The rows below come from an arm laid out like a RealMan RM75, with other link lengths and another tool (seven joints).
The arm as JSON. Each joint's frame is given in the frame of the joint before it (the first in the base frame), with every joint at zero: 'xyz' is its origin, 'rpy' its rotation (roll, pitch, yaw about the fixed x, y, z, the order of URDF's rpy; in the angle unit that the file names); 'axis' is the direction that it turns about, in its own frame. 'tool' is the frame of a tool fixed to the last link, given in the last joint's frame.
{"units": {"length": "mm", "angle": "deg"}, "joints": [
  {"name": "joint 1", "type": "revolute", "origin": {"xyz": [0.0, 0.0, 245.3], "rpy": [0.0, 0.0, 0.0]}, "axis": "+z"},
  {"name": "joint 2", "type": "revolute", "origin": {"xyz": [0.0, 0.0, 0.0], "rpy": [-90.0, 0.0, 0.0]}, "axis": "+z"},
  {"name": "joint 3", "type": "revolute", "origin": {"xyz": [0.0, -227.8, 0.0], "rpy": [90.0, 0.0, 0.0]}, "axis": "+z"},
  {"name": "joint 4", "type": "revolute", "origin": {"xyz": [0.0, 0.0, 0.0], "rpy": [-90.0, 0.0, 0.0]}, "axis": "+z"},
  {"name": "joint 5", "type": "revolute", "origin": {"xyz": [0.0, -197.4, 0.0], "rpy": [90.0, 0.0, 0.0]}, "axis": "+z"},
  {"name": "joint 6", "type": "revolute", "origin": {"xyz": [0.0, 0.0, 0.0], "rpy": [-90.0, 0.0, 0.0]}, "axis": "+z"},
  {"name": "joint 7", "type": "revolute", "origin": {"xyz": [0.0, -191.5, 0.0], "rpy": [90.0, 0.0, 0.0]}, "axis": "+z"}
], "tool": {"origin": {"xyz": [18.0, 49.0, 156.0], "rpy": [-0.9, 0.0, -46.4]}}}
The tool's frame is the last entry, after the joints.
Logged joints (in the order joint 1, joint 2, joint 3, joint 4, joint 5, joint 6, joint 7), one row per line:
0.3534, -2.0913, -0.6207, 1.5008, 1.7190, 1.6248, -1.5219
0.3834, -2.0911, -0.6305, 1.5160, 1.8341, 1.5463, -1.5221
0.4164, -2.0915, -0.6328, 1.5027, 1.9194, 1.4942, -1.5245
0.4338, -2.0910, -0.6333, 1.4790, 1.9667, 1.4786, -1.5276
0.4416, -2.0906, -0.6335, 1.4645, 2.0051, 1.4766, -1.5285
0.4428, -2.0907, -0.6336, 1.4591, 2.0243, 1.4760, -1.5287
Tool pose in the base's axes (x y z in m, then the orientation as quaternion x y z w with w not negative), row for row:
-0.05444, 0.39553, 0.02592, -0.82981, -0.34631, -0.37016, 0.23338
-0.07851, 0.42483, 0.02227, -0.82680, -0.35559, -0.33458, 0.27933
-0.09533, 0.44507, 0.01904, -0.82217, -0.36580, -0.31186, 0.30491
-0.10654, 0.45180, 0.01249, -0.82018, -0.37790, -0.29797, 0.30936
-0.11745, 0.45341, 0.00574, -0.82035, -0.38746, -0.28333, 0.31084
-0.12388, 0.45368, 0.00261, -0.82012, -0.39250, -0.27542, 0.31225
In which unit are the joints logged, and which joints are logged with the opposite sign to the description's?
The joints are logged in radians. Opposite sign: joint 1, joint 3.
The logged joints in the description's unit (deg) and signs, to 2 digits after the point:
-20.25, -119.82, 35.56, 85.99, 98.49, 93.09, -87.20
-21.97, -119.81, 36.12, 86.86, 105.09, 88.60, -87.21
-23.86, -119.83, 36.26, 86.10, 109.97, 85.61, -87.35
-24.85, -119.81, 36.29, 84.74, 112.68, 84.72, -87.53
-25.30, -119.78, 36.30, 83.91, 114.88, 84.60, -87.58
-25.37, -119.79, 36.30, 83.60, 115.98, 84.57, -87.59

